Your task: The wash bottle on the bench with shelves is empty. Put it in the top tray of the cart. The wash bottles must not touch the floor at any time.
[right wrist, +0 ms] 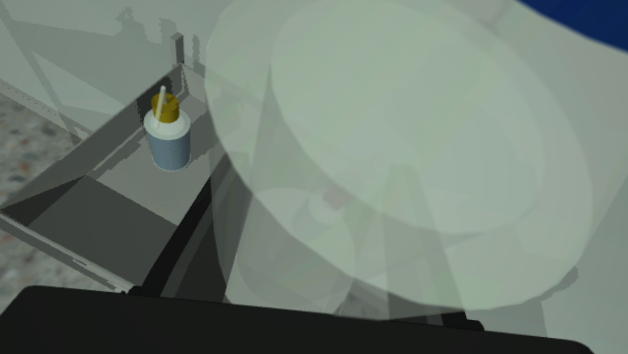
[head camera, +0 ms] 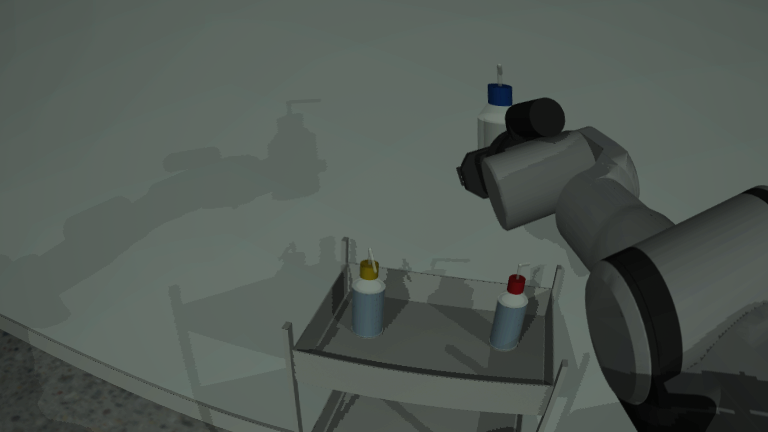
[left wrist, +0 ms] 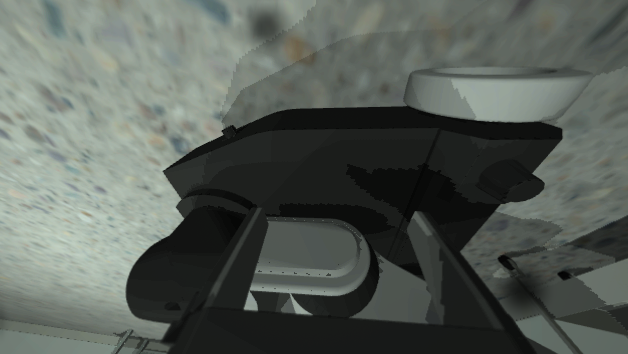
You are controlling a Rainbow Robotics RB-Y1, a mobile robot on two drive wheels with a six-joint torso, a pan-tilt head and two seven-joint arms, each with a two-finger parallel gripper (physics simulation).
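Frame: origin at the robot's base, x right, y back, z down, level; millimetres.
Seen in the pictures: left gripper, fingertip midpoint: (left wrist: 335, 218); right gripper, fingertip midpoint: (right wrist: 317, 176).
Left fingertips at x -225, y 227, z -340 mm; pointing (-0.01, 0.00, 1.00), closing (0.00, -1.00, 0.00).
Offsets run from my left fingertips to a thing's middle. "spot": to the spot under its first point. Level surfaces: height alone.
The empty wash bottle @[dx +460, dy -769, dz -775 mm] (head camera: 488, 128) (right wrist: 400, 125), translucent with a blue cap @[dx +454, dy -760, dz -819 mm] (head camera: 500, 95) (right wrist: 590, 20), is held upright in the air, above and behind the cart in the head view. My right gripper (right wrist: 317, 176) is shut on its body; its fingers show faintly through the bottle in the right wrist view, and the hand hides the bottle's lower part in the head view. The cart's top tray (head camera: 418, 378) (right wrist: 115, 132) is below. My left gripper (left wrist: 335, 218) is open and empty, low beside the robot's base (left wrist: 320, 150).
A yellow-capped bottle @[dx +323, dy -974, dz -411 mm] (head camera: 367, 311) (right wrist: 171, 150) stands in the tray's left part, a red-capped bottle @[dx +582, dy -923, dz -411 mm] (head camera: 508, 322) in its right part. Corner posts @[spot: dx +289, dy -1130, dz -422 mm] (head camera: 346, 249) (right wrist: 178, 49) rise above the tray. A pale surface lies behind the cart. Speckled floor @[dz +339 mm] (head camera: 64, 381) (left wrist: 75, 125) shows.
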